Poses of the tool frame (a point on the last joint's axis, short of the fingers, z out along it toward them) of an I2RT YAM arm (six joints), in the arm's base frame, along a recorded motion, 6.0 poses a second.
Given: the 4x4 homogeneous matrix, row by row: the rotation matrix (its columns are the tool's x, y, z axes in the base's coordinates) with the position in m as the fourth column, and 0 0 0 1 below. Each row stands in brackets.
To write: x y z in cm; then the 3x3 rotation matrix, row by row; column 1 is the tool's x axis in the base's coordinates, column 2 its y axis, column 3 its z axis. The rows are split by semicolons. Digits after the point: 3 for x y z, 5 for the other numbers.
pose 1, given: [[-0.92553 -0.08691 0.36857 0.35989], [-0.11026 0.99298 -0.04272 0.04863], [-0.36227 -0.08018 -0.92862 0.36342], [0 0 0 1]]
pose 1, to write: 35.989 4.863 36.342; -0.92553 -0.08691 0.36857; -0.11026 0.99298 -0.04272; -0.36227 -0.08018 -0.92862
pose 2, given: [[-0.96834 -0.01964 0.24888 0.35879], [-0.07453 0.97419 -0.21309 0.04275], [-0.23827 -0.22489 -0.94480 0.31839], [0 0 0 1]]
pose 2, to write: 35.879 4.275 31.839; -0.96834 -0.01964 0.24888; -0.07453 0.97419 -0.21309; -0.23827 -0.22489 -0.94480
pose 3, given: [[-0.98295 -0.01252 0.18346 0.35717], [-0.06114 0.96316 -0.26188 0.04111], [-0.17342 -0.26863 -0.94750 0.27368], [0 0 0 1]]
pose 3, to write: 35.717 4.111 27.368; -0.98295 -0.01252 0.18346; -0.06114 0.96316 -0.26188; -0.17342 -0.26863 -0.94750
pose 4, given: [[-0.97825 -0.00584 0.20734 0.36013], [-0.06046 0.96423 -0.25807 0.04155], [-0.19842 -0.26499 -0.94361 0.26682], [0 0 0 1]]
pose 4, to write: 36.013 4.155 26.682; -0.97825 -0.00584 0.20734; -0.06046 0.96423 -0.25807; -0.19842 -0.26499 -0.94361
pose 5, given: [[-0.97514 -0.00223 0.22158 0.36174], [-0.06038 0.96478 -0.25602 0.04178], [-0.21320 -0.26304 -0.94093 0.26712], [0 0 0 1]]
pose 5, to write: 36.174 4.178 26.712; -0.97514 -0.00223 0.22158; -0.06038 0.96478 -0.25602; -0.21320 -0.26304 -0.94093
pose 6, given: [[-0.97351 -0.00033 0.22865 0.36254], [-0.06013 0.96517 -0.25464 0.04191], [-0.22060 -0.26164 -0.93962 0.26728], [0 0 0 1]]
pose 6, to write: 36.254 4.191 26.728; -0.97351 -0.00033 0.22865; -0.06013 0.96517 -0.25464; -0.22060 -0.26164 -0.93962
